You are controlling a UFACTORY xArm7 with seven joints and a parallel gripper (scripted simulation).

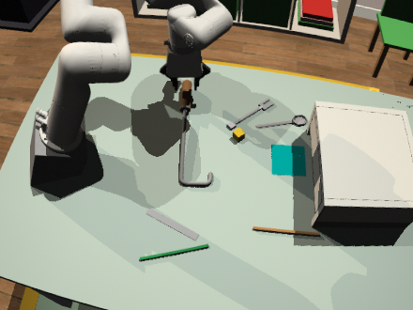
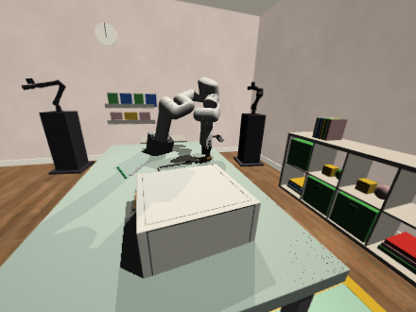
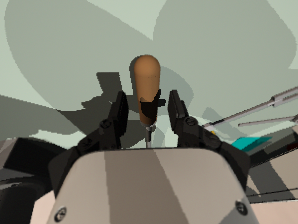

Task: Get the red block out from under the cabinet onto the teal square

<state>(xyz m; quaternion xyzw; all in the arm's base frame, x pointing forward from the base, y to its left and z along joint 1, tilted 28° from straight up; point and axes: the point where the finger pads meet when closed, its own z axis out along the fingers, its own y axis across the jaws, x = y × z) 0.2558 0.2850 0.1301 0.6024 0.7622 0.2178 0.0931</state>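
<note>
My hand is 100 mm short of the grey strip, 410 mm to the left of it and 60 mm above it. Round my hand: yellow cube 190 mm ahead, 100 mm to the right, 50 mm below; teal square 350 mm ahead, 140 mm to the right, 60 mm below; grey fork-ended tool 210 mm ahead, 10 mm to the right, 50 mm below.
</note>
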